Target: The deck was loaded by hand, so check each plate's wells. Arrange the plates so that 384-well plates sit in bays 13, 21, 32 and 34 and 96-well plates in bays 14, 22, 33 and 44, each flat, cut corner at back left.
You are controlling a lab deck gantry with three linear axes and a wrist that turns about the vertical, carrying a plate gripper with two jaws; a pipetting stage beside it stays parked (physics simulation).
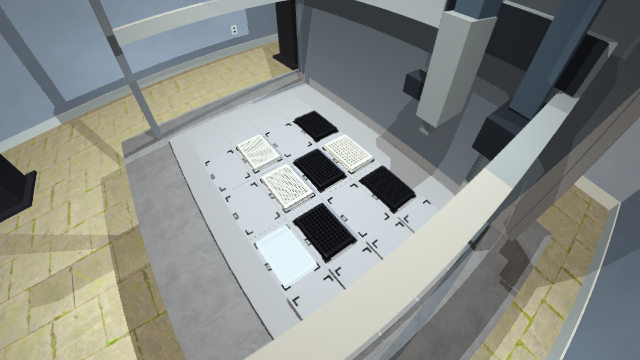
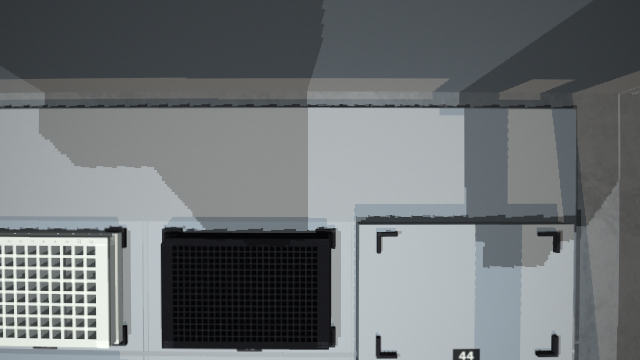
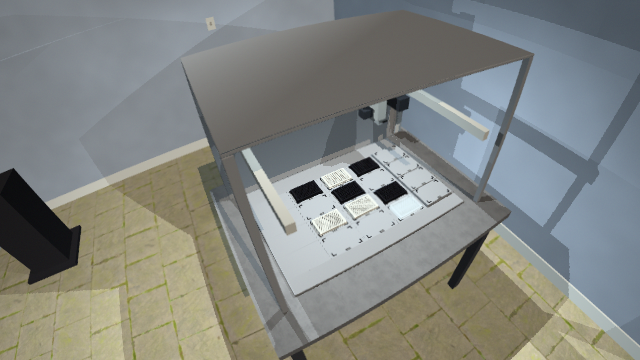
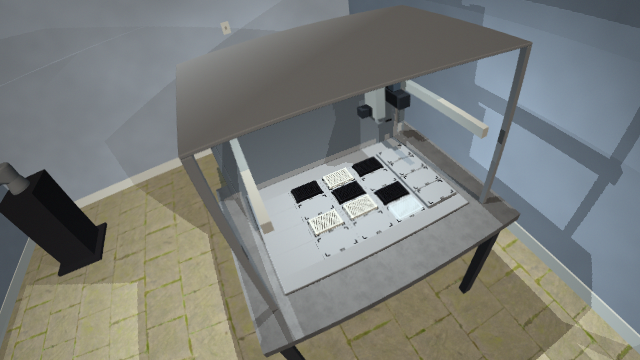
The same spot on a frame post: [image 3: 526, 63] is [image 4: 524, 53]. One and the same spot on a roof: [image 4: 228, 93] is [image 3: 256, 89].
